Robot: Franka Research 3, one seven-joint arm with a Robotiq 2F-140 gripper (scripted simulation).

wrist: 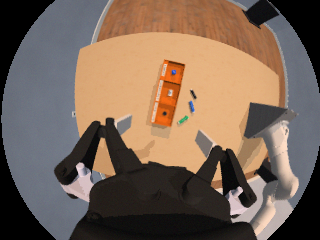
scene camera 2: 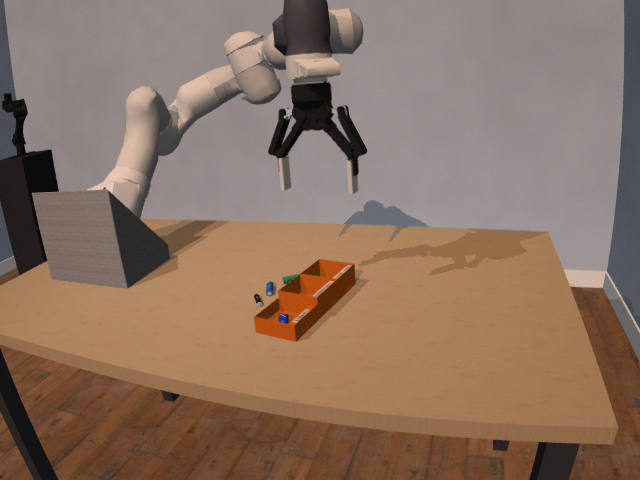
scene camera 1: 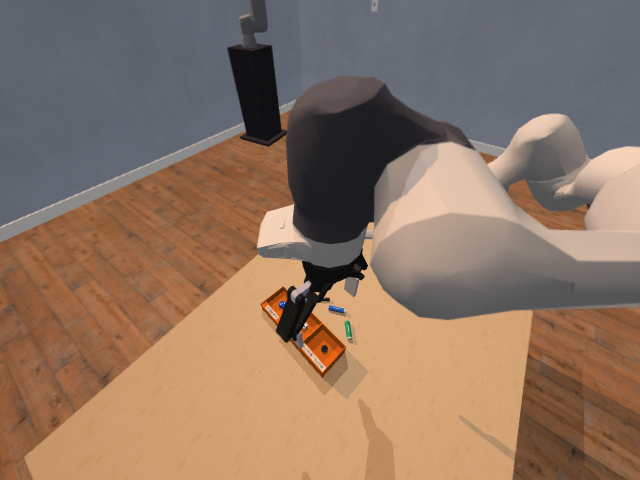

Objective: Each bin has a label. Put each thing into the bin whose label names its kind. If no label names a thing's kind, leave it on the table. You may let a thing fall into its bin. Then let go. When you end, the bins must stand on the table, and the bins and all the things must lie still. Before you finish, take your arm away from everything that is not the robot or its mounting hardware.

Labels:
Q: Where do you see an orange bin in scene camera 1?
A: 320,335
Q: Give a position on an orange bin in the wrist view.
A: At 172,82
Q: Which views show the gripper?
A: The wrist view, scene camera 2 and scene camera 1: all of them.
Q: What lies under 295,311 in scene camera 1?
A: The gripper.

